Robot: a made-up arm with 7 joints.
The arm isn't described. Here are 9 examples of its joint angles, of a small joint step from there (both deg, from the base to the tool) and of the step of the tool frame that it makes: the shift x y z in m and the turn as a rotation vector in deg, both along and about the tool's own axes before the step.
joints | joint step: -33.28 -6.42 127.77 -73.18 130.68 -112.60 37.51 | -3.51 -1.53 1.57 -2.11 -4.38 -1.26 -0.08
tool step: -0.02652 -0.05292 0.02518 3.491 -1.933 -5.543
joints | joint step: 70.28 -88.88 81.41 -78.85 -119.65 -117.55 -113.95 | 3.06 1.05 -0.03 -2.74 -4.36 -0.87 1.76
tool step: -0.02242 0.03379 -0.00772 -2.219 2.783 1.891
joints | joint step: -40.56 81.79 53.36 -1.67 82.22 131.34 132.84 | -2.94 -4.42 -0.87 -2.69 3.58 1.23 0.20
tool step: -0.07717 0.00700 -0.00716 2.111 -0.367 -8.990
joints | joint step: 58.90 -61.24 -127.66 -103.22 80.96 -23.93 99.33 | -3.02 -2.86 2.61 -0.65 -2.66 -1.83 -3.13
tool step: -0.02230 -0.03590 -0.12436 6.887 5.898 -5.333
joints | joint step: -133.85 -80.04 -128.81 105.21 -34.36 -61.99 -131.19 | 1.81 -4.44 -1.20 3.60 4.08 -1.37 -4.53
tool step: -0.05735 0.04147 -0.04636 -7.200 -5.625 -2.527
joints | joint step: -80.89 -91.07 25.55 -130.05 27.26 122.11 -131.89 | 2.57 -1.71 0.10 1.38 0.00 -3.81 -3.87
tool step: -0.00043 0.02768 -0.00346 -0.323 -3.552 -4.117
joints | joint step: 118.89 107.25 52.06 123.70 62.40 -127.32 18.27 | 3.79 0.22 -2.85 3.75 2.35 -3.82 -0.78
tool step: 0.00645 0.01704 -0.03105 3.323 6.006 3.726
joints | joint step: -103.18 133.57 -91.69 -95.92 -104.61 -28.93 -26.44 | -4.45 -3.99 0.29 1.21 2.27 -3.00 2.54
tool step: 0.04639 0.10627 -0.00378 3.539 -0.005 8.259
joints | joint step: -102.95 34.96 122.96 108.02 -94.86 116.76 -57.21 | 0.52 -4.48 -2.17 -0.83 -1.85 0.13 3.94
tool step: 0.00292 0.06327 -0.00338 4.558 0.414 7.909
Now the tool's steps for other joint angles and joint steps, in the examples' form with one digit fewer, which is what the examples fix.
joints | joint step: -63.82 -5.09 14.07 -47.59 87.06 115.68 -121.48 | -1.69 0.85 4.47 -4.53 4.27 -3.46 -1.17
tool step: 0.0033 -0.0336 0.0364 -0.67 2.23 -3.95
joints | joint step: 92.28 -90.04 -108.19 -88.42 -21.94 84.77 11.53 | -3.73 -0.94 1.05 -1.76 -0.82 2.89 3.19
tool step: 0.0540 0.1079 0.0510 -1.18 -4.39 8.80
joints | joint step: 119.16 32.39 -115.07 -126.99 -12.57 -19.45 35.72 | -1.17 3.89 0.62 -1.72 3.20 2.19 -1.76
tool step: -0.0643 0.0224 0.0545 -1.49 -6.11 -4.43
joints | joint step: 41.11 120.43 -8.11 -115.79 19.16 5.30 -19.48 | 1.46 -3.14 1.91 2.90 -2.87 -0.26 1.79
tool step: -0.0384 0.0505 -0.0012 -5.57 -1.57 3.39
